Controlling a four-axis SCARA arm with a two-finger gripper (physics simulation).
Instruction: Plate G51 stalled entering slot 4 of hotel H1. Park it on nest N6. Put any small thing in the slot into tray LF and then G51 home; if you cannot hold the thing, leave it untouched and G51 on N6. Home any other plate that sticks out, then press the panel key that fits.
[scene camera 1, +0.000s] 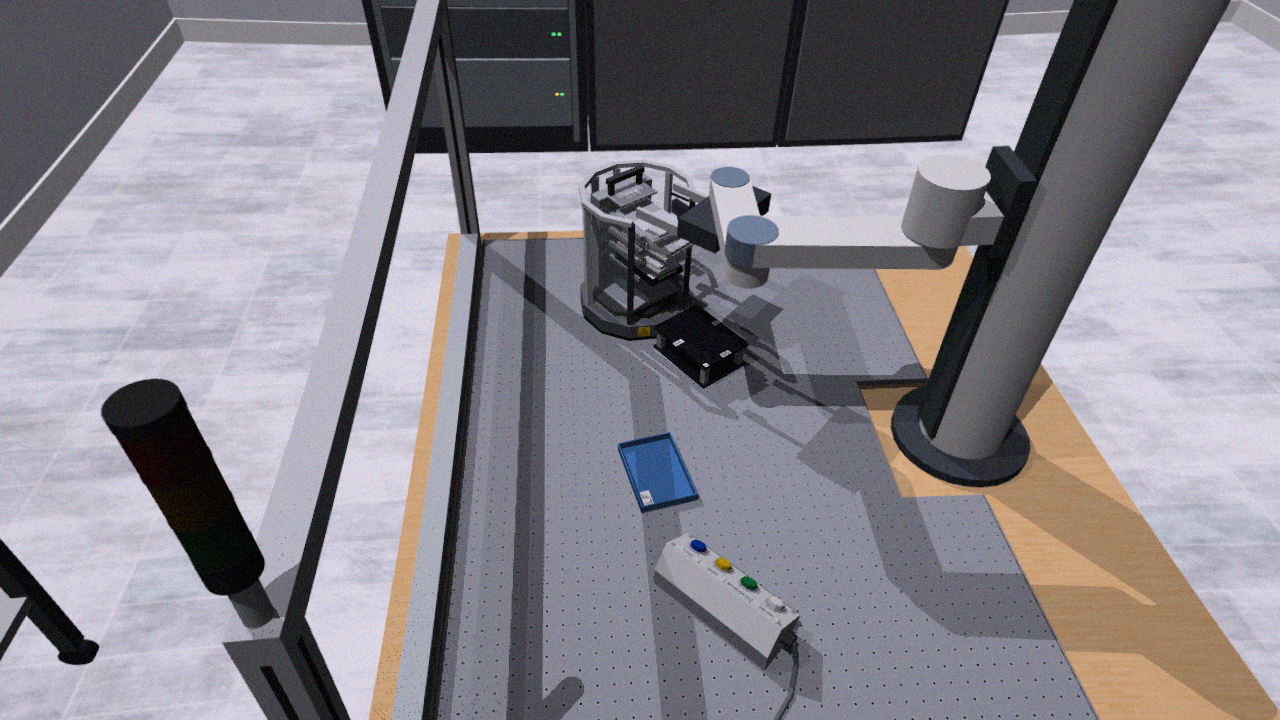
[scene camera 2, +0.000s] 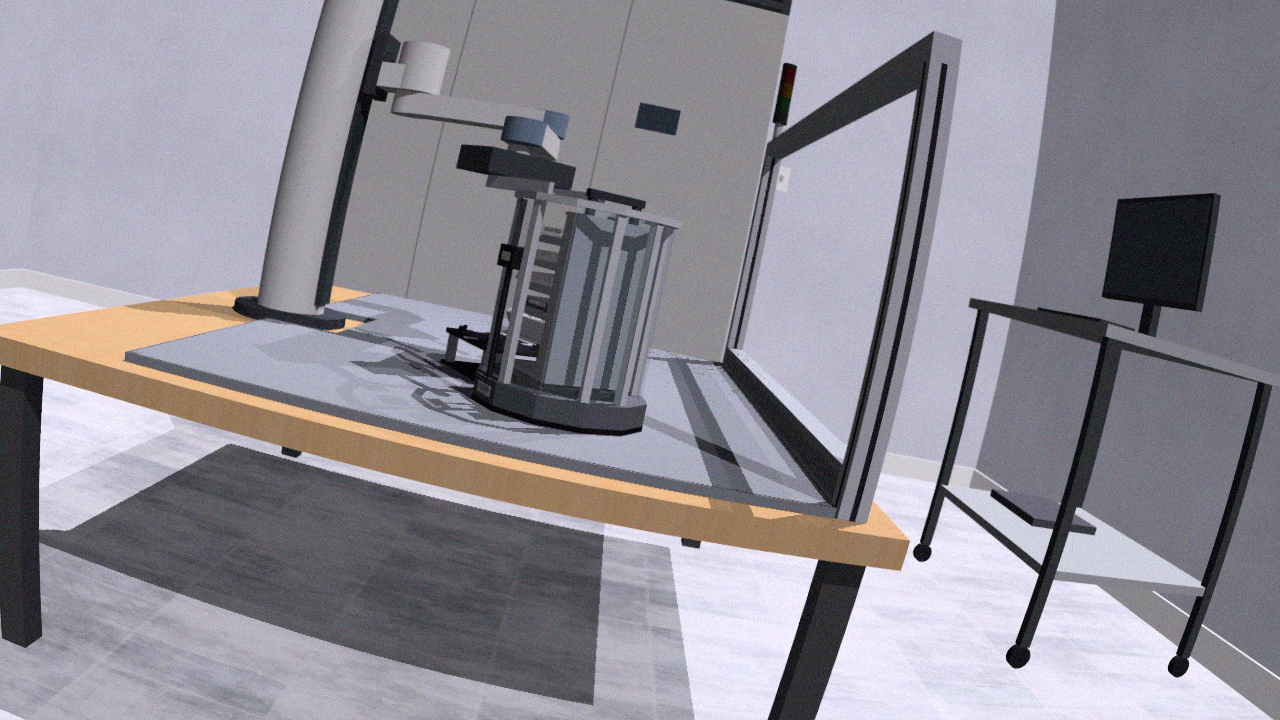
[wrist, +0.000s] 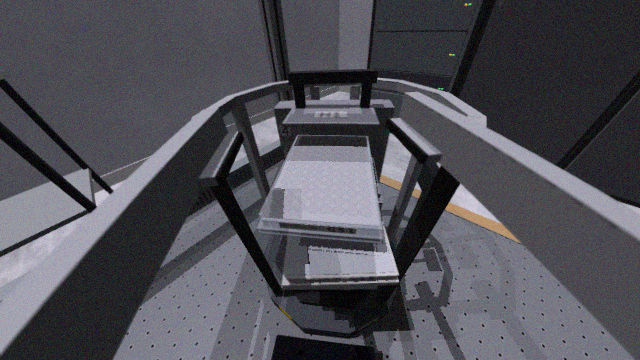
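Seen in the pictures: gripper, fingertip midpoint: (scene camera 1: 656, 199) (scene camera 2: 579, 195) (wrist: 315, 115); arm's base, origin of the base link: (scene camera 1: 957, 436) (scene camera 2: 288, 317).
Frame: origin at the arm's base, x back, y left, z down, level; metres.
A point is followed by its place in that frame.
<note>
Clear-lidded plate G51 (wrist: 330, 187) {z -0.270, x -0.556, y -0.374 m} sits tilted in the hotel H1 (scene camera 1: 592, 259) {z -0.186, x -0.696, y -0.368 m} (scene camera 2: 617, 411) {z -0.047, x -0.683, y -0.518 m}, its label blurred, with the mark 4 behind it. My gripper (wrist: 315, 115) {z -0.325, x -0.567, y -0.373 m} is open and empty, at the hotel's top, its fingers above and either side of G51. A second plate (wrist: 350, 267) {z -0.233, x -0.517, y -0.347 m} shows below G51, its front nearer the wrist camera; its label is unreadable. No small thing can be made out in the slot. The black nest (scene camera 1: 702, 338) {z -0.073, x -0.474, y -0.234 m} (scene camera 2: 487, 340) {z -0.079, x -0.468, y -0.320 m} (wrist: 320, 349) {z -0.073, x -0.520, y -0.305 m} stands before the hotel with no plate on it. The blue tray (scene camera 1: 659, 470) {z -0.015, x -0.591, y 0.065 m} lies farther forward and looks empty.
The key panel (scene camera 1: 716, 604) {z -0.067, x -0.535, y 0.375 m} has blue, yellow, green and white keys, with a cable at its right end. The arm's column (scene camera 1: 1011, 268) {z -0.442, x -0.060, y 0.045 m} (scene camera 2: 308, 161) {z -0.317, x -0.006, y -0.074 m} stands at the table's side. A framed screen (scene camera 1: 358, 295) {z -0.620, x -0.976, y 0.285 m} (scene camera 2: 895, 268) {z -0.310, x -0.964, y -0.697 m} runs along the opposite edge. The hotel carries a black top handle (wrist: 332, 77) {z -0.327, x -0.618, y -0.458 m}.
</note>
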